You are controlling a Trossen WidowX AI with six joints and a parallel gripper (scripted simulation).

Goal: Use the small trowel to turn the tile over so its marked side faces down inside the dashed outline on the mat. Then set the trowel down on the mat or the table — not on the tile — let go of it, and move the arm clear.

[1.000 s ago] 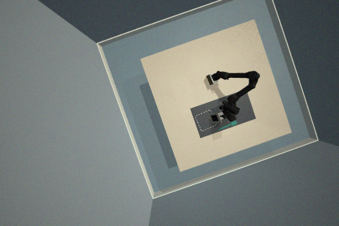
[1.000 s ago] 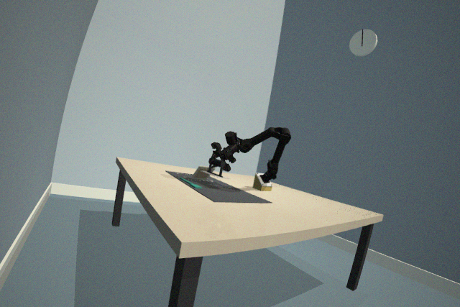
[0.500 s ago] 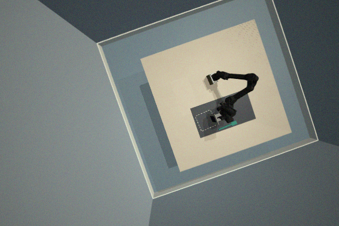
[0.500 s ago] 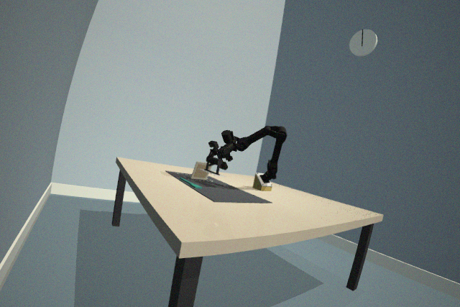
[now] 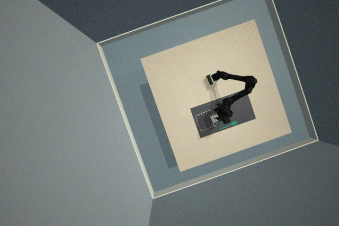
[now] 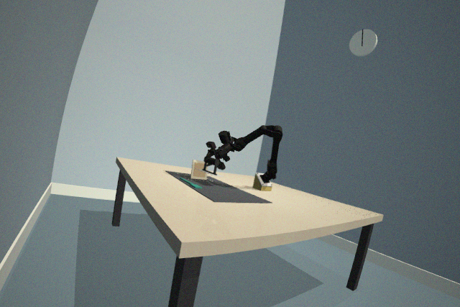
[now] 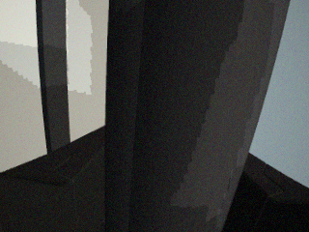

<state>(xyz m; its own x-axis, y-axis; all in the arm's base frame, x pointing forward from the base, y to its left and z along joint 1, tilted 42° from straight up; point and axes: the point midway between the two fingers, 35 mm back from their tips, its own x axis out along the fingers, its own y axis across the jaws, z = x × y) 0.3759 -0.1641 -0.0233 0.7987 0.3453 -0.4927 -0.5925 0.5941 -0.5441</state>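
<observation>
Right now my gripper tip is 3 cm past the tile, 9 cm to the left of it and 5 cm above it. Round my gripper tip: dark mat (1 cm behind, 7 cm to the left, 13 cm below); then thin teal tool (13 cm ahead, 7 cm to the left, 11 cm below); then small trowel (3 cm behind, 1 cm below).
</observation>
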